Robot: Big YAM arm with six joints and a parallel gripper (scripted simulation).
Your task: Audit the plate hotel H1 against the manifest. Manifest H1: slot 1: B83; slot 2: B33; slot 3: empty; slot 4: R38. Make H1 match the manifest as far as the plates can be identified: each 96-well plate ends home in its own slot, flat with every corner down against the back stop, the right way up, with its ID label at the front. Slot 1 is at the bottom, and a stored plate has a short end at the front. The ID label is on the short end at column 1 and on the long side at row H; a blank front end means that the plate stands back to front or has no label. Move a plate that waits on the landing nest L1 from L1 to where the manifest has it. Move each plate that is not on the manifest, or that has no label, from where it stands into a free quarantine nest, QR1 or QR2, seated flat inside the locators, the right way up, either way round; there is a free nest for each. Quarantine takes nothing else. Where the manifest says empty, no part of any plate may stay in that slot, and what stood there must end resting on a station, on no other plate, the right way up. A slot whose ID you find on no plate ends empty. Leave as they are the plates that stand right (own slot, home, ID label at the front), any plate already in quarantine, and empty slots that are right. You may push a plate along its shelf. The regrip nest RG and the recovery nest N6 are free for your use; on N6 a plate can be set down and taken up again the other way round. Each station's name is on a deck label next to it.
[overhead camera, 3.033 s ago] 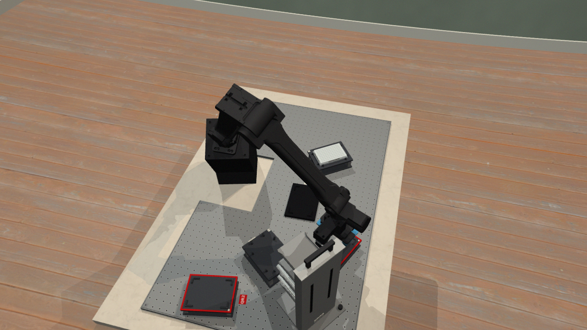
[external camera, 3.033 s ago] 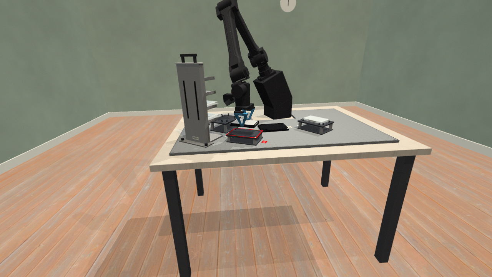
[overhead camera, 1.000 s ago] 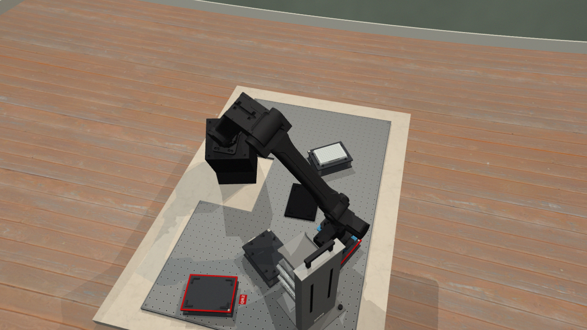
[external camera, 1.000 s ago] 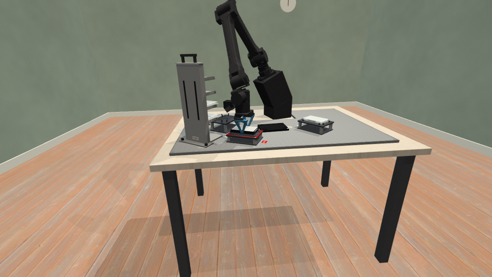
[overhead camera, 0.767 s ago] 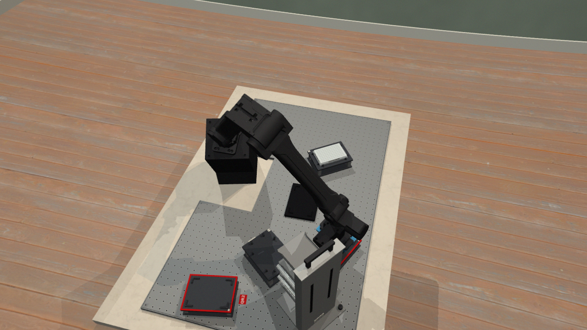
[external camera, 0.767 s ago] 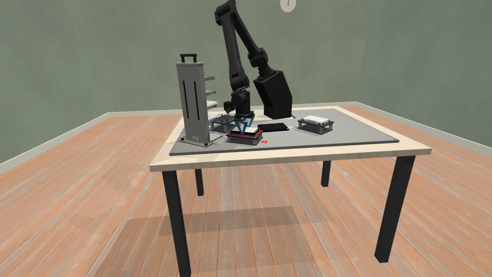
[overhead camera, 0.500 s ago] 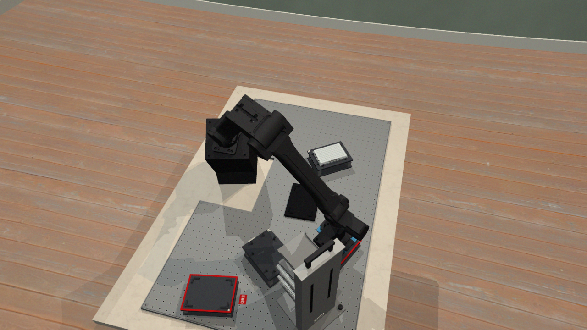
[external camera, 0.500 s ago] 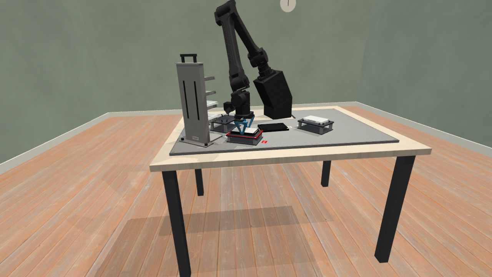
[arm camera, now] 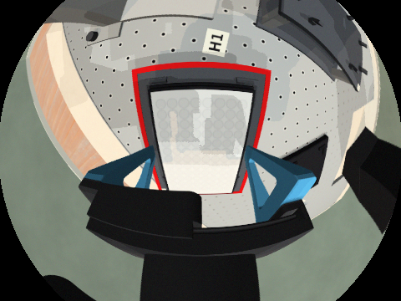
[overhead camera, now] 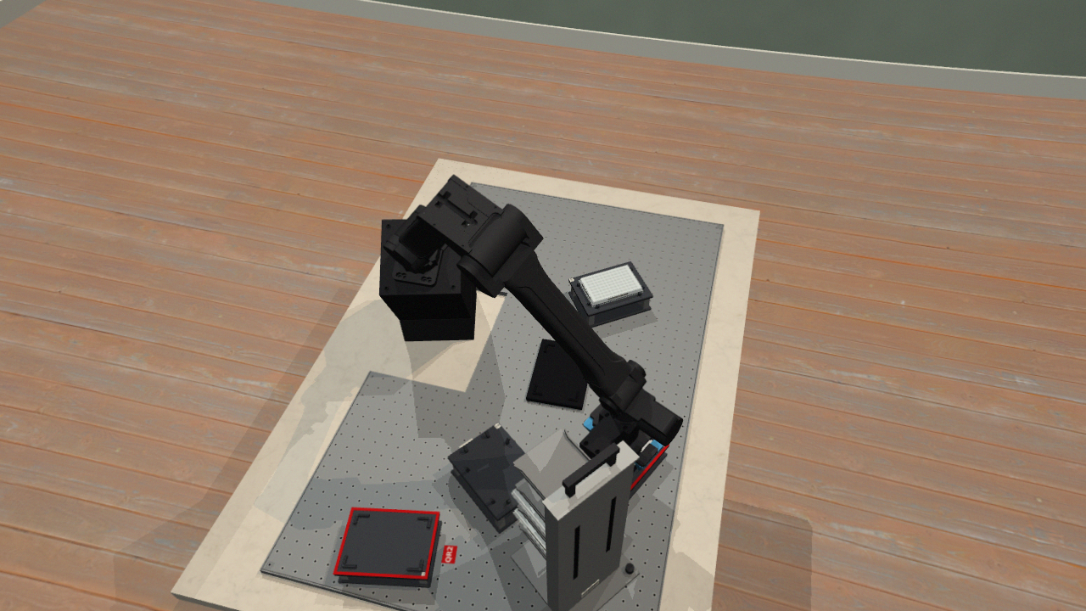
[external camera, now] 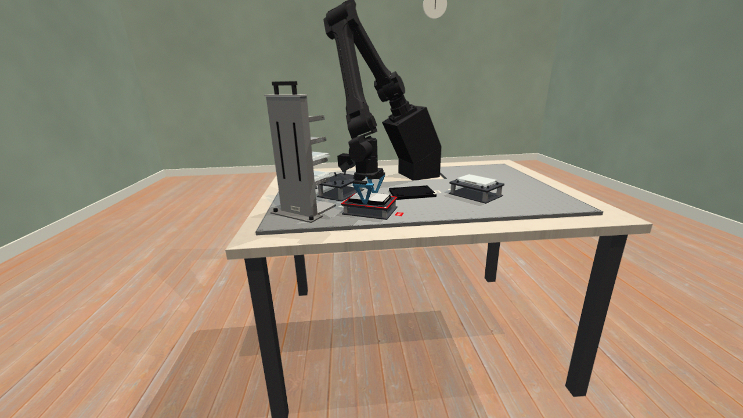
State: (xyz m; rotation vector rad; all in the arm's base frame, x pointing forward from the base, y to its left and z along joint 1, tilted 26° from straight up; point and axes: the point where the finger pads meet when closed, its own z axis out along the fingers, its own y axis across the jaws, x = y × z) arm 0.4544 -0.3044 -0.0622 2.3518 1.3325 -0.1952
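Right now the red-edged quarantine nest QR1 is 20 mm below my hand. The rest, counted from my hand: H1 deck label: 80 mm to the right, 70 mm behind, 50 mm below; then regrip nest RG: 230 mm behind, 80 mm to the right; then black recovery nest N6: 200 mm to the left, 150 mm behind, 50 mm below.
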